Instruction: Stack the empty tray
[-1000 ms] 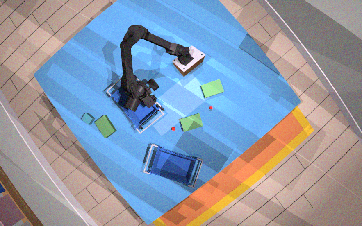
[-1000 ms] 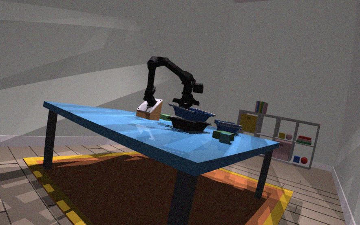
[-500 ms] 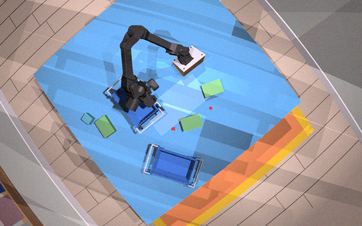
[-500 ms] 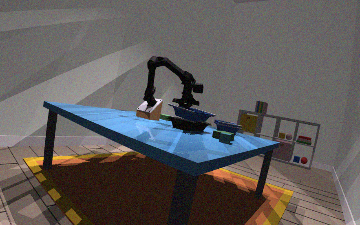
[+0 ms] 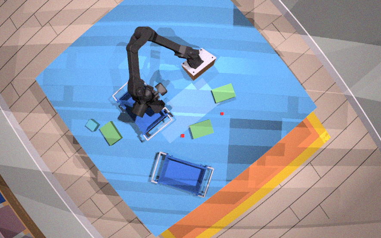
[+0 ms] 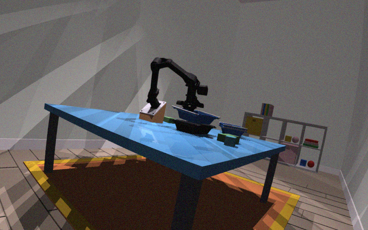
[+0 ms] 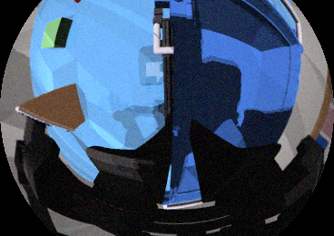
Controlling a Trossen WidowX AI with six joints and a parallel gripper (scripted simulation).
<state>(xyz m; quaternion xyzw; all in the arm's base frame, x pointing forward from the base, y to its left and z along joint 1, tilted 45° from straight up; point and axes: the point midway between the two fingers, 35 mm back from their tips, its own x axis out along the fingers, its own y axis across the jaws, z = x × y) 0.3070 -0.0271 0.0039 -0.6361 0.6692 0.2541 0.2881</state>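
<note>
Now: gripper tip 70 mm short of the blue plastic tray and 30 mm below it. Also, from my gripper tip: teal cube (370 mm ahead, 160 mm to the right, 70 mm below).
</note>
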